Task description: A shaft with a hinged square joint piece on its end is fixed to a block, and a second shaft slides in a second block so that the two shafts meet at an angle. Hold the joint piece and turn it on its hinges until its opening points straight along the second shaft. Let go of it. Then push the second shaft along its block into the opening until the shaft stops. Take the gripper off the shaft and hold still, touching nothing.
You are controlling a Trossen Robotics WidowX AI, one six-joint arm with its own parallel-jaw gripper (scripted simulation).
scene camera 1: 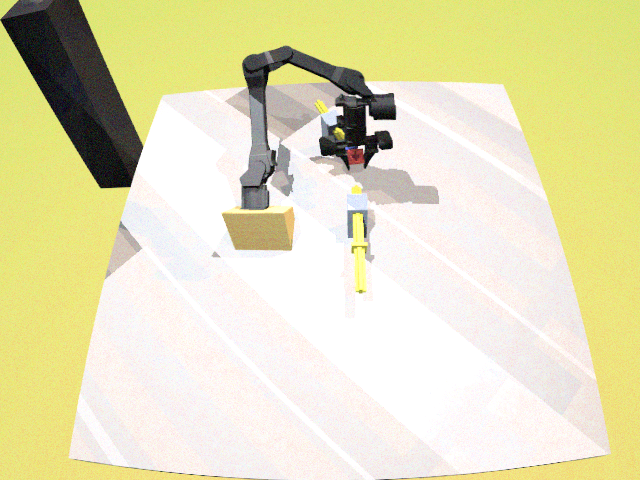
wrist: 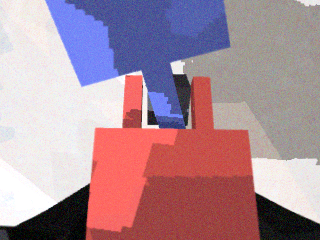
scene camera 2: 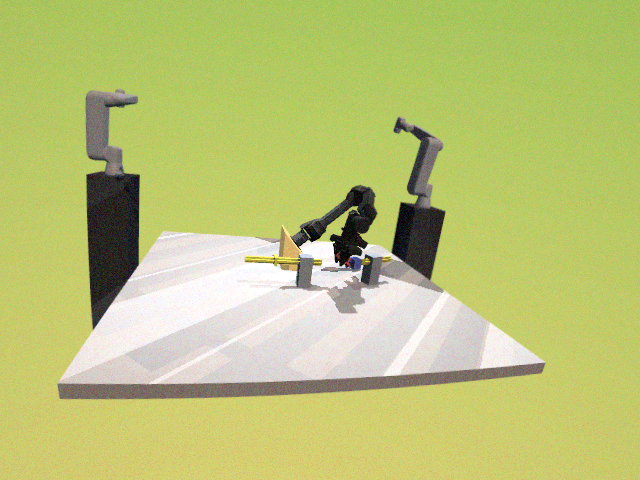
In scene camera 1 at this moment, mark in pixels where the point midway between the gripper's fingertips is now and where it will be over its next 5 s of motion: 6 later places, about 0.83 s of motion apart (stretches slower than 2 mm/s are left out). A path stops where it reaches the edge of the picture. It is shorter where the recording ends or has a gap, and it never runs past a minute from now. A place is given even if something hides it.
My gripper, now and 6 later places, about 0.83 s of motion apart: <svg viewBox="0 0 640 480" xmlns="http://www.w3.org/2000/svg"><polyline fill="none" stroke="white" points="356,168 356,171 355,171 355,168 358,142 360,158 360,161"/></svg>
